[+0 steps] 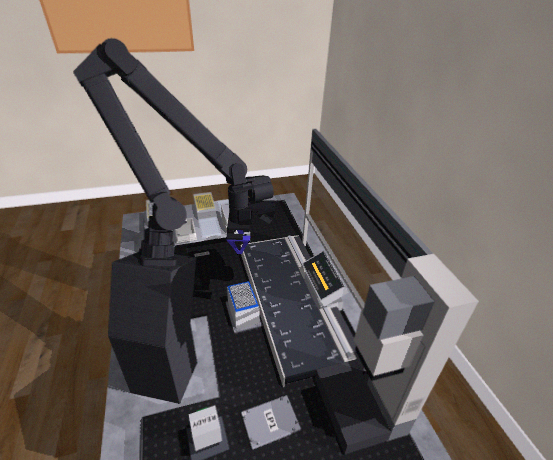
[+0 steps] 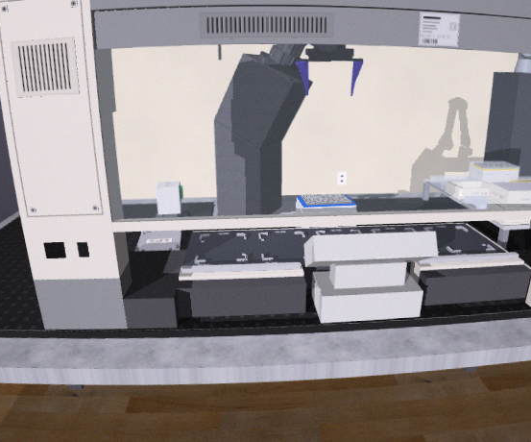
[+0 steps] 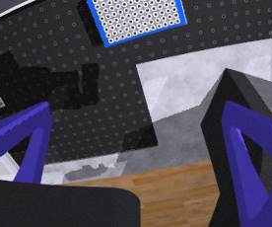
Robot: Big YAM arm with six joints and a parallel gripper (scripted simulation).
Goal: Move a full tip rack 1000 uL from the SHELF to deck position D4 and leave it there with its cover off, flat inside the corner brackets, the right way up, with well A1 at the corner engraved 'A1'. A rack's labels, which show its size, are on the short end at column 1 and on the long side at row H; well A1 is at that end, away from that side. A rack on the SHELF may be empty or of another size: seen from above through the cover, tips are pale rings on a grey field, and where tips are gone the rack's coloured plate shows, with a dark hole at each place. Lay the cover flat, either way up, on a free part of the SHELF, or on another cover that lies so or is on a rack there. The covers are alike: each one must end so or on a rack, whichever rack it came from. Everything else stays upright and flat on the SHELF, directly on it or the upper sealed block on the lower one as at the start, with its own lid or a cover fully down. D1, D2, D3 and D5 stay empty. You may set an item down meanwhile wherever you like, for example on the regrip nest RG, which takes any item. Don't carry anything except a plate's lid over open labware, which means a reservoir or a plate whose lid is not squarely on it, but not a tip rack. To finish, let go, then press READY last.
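Now: the tip rack 10 mm ahead of my hand, 10 mm to the right of it and 270 mm below it. Round my hand: shelf label: 100 mm behind, 380 mm to the left, 350 mm below; ready block: 190 mm behind, 360 mm to the right, 270 mm below; regrip nest RG: 350 mm below.
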